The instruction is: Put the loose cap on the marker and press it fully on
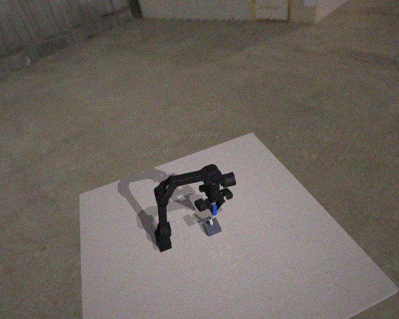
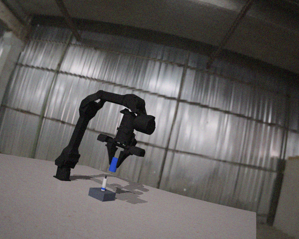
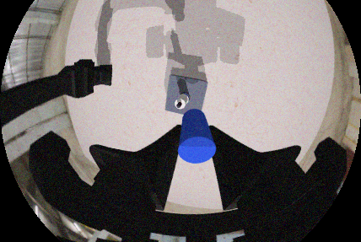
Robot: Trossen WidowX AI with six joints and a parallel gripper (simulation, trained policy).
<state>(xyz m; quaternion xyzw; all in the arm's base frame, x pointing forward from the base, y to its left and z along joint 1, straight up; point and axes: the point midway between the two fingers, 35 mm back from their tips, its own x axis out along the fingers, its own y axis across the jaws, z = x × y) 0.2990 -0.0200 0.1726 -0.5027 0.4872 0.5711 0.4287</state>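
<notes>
The dark grey holder block is 120 mm below my gripper tip and 30 mm behind it. From my gripper tip the other things lie so: blue cap: 10 mm above.
</notes>
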